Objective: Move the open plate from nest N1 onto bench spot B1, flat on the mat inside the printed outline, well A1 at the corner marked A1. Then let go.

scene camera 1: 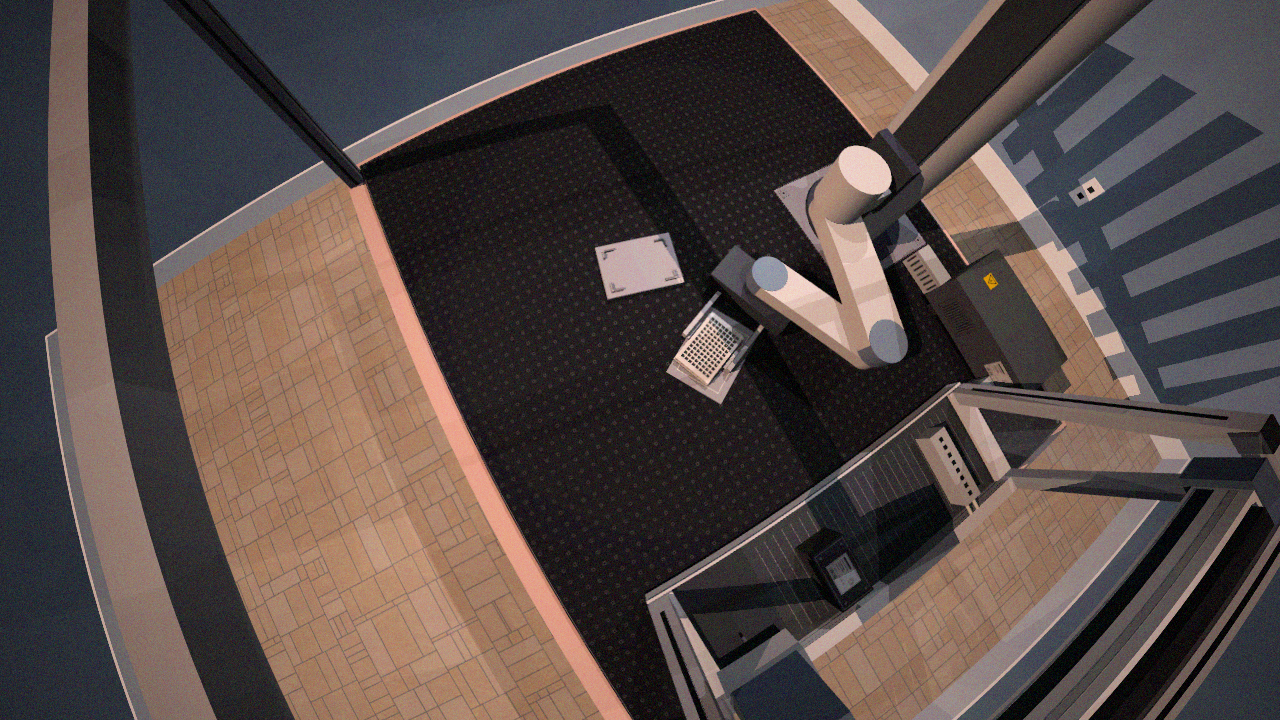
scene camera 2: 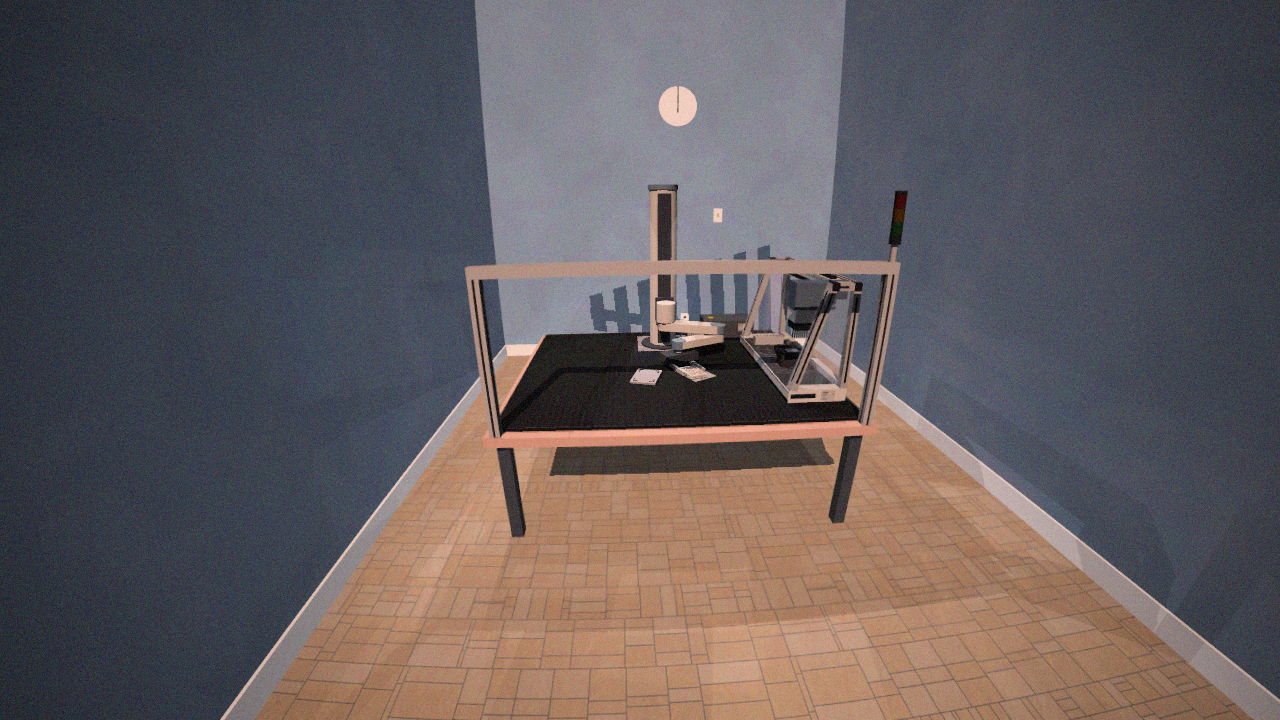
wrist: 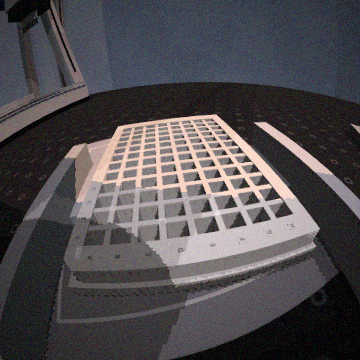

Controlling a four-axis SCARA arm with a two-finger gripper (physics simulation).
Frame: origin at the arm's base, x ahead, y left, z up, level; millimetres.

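Seen in the pictures: gripper, fingertip midpoint: (scene camera 1: pixel 705 352) (scene camera 2: pixel 694 372) (wrist: pixel 172 144); arm's base, link origin: (scene camera 2: pixel 662 344).
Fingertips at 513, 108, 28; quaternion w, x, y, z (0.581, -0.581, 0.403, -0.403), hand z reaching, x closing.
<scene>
Pixels of each thing's top centre, then the offset from my fingertips to it, as dx, dy, dz. "*": a spot on its surface instead.
- open plate, top centre: (wrist: pixel 174 152) (scene camera 1: pixel 710 346) (scene camera 2: pixel 692 370) -14, -5, +2
- Nest N1, top centre: (scene camera 1: pixel 639 263) (scene camera 2: pixel 646 374) +20, -231, +3
- black device, surface spot: (scene camera 1: pixel 839 573) * +24, +462, +105
- dark box, surface spot: (scene camera 1: pixel 1002 317) * -603, +271, +100
The open plate (scene camera 1: pixel 707 351) (scene camera 2: pixel 692 370) (wrist: pixel 240 252) is pale with square wells, level, its row letters along the edge nearest the wrist camera, A at left. My gripper (scene camera 1: pixel 709 347) (wrist: pixel 172 144) is shut on its two long sides. Plate and fingers are over the light bench spot B1 (scene camera 1: pixel 719 394) (wrist: pixel 230 310), very low; whether the plate touches it I cannot tell. A printed line shows on the spot in front of the plate's near edge in the wrist view. The A1 mark is not readable. Nest N1 (scene camera 1: pixel 639 266) (scene camera 2: pixel 646 377), with corner brackets, holds no plate.
A framed enclosure (scene camera 1: pixel 802 491) (scene camera 2: pixel 815 394) stands on the mat's right side, with a black device (scene camera 1: pixel 839 573) inside. A dark box (scene camera 1: pixel 1002 317) with a yellow label stands near the arm base. A post (scene camera 1: pixel 268 89) rises at the table corner.
</scene>
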